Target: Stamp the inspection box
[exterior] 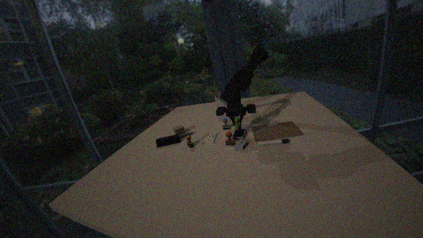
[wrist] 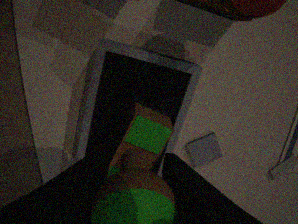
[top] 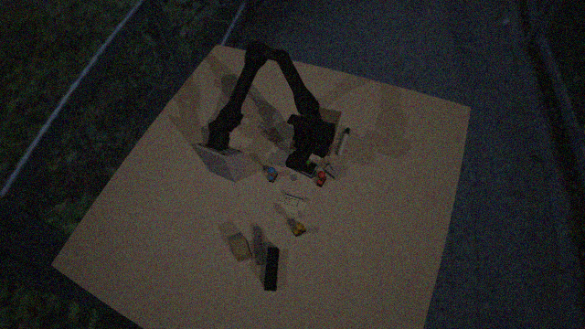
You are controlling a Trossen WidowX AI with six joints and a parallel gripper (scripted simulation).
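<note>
Right now my gripper tip is 50 mm above the dark ink pad. The rest, counted from my gripper tip: blue stamp: 100 mm behind, 80 mm to the right, 40 mm below; red-knobbed stamp: 80 mm ahead, 40 mm to the right, 40 mm below; green pass stamp: right at my gripper tip.
</note>
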